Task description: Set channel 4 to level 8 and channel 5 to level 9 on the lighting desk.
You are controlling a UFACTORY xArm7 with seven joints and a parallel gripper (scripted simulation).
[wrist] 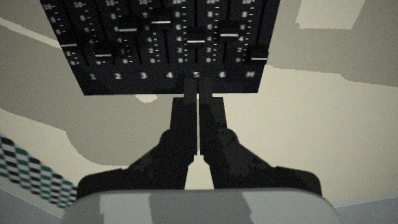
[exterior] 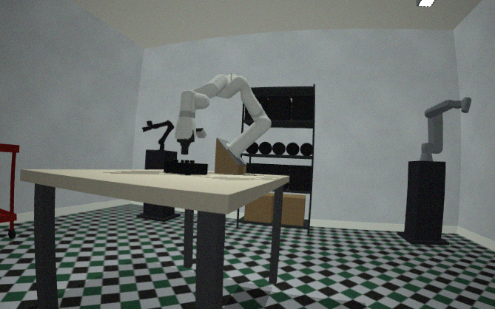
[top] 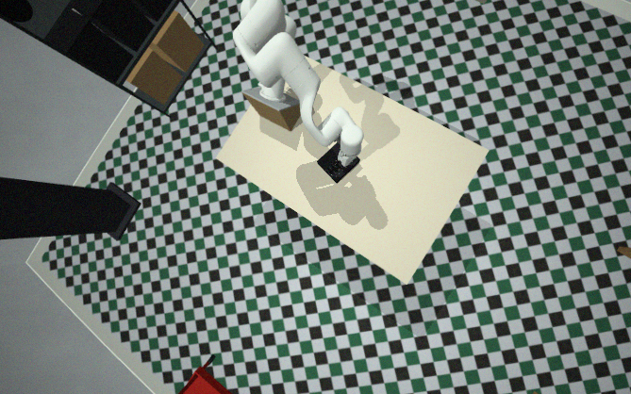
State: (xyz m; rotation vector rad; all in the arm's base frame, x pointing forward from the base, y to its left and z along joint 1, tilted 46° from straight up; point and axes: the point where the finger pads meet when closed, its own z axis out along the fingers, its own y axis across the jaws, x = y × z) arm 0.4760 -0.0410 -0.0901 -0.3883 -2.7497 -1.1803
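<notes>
Now: the channel 5 fader cap 2 cm behind my hand, 1 cm to the left of it and 5 cm below it. Round my hand: channel 1 cap: 5 cm behind, 8 cm to the right, 5 cm below; then channel 4 fader cap: 4 cm behind, 1 cm to the right, 5 cm below; then channel 3 fader cap: 4 cm behind, 3 cm to the right, 5 cm below.
</notes>
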